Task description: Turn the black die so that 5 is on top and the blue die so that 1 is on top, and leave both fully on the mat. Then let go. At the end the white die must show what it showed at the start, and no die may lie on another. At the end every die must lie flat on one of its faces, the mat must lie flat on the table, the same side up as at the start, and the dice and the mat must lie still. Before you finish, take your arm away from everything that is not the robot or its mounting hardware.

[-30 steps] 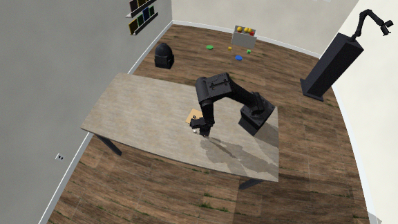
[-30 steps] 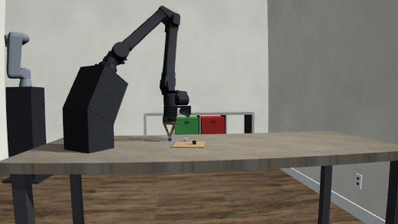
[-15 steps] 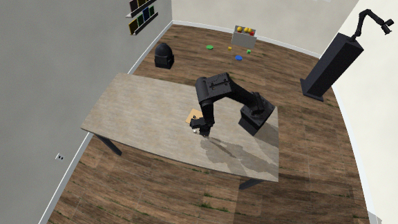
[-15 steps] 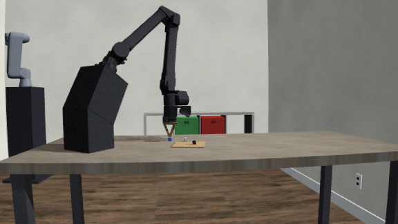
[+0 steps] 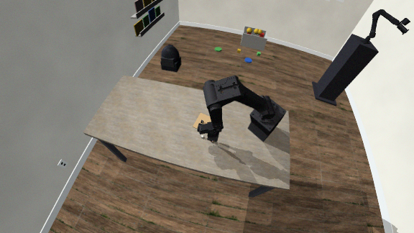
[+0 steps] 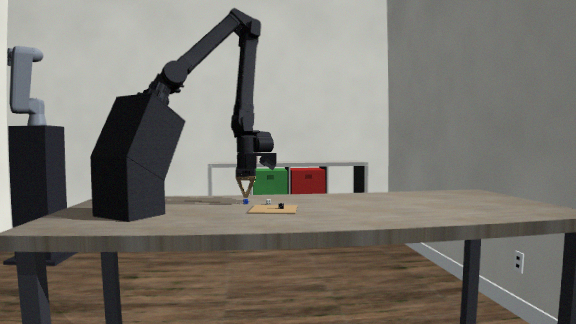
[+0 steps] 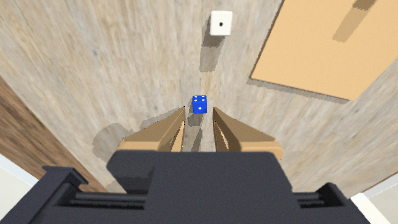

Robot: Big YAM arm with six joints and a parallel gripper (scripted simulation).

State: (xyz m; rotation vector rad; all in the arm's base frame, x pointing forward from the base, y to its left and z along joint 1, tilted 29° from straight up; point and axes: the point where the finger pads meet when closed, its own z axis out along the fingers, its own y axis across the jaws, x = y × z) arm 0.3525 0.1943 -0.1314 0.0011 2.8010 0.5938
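Now: the blue die 2 cm below my hand. Also, from my hand: black die 12 cm ahead, 13 cm to the right, 2 cm below; then white die 8 cm ahead, 1 cm to the right, 2 cm below; then tan mat 9 cm ahead, 13 cm to the right, 3 cm below.
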